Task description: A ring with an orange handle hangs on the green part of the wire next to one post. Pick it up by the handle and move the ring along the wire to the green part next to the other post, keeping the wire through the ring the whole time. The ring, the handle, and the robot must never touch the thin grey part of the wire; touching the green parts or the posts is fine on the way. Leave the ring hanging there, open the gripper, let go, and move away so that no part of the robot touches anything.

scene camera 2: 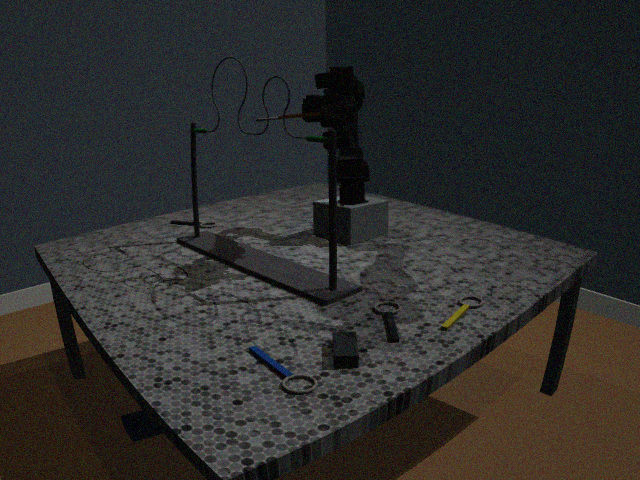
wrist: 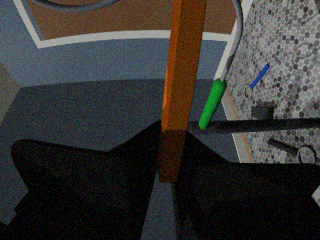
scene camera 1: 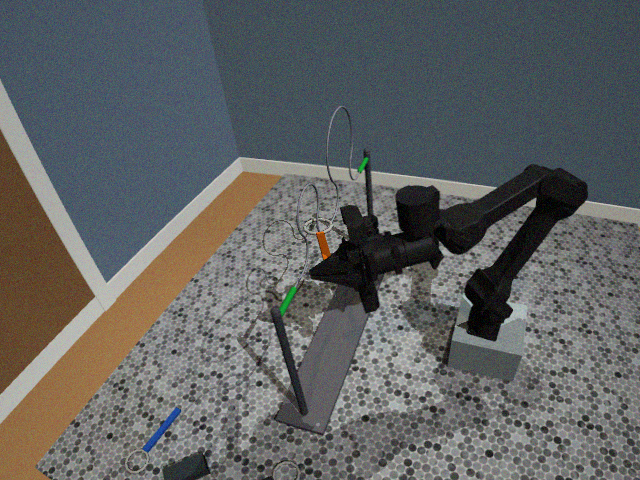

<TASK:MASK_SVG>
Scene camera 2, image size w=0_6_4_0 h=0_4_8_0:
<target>gripper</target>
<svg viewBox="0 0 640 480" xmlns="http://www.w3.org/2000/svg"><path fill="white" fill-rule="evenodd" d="M316 74L314 76L316 88L328 89L324 90L324 96L307 95L303 99L302 114L320 112L321 114L331 114L302 118L306 122L320 122L323 128L332 127L335 129L337 149L348 149L352 145L350 130L344 130L343 126L346 125L346 118L349 118L349 115L352 116L353 105L351 97L346 97L342 94L335 95L334 87L344 87L343 74L340 71Z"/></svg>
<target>dark block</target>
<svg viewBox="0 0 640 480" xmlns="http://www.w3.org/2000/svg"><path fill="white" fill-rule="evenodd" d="M356 331L333 332L334 368L359 367Z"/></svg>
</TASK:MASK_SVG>
